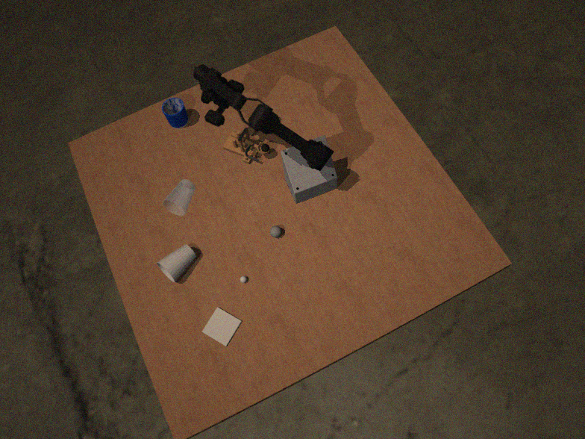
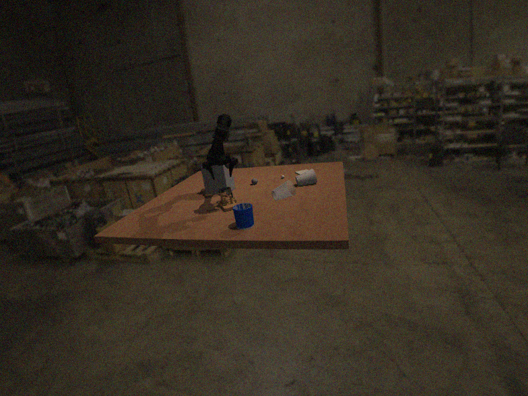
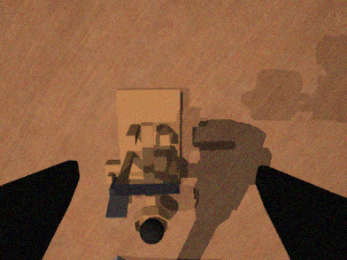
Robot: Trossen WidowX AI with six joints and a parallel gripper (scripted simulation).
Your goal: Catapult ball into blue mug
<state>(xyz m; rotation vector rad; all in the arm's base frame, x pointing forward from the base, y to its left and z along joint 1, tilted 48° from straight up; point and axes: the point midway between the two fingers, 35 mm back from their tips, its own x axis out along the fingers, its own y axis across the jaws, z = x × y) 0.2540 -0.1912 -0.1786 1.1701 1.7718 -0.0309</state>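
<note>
Right now the black ball is 100 mm behind my gripper tip, 110 mm to the left of it and 120 mm below it. Also, from my gripper tip: blue mug: 200 mm ahead, 180 mm to the right, 150 mm below; grey ball: 40 mm behind, 450 mm to the left, 160 mm below; wooden catapult: 40 mm behind, 80 mm to the left, 130 mm below.
</note>
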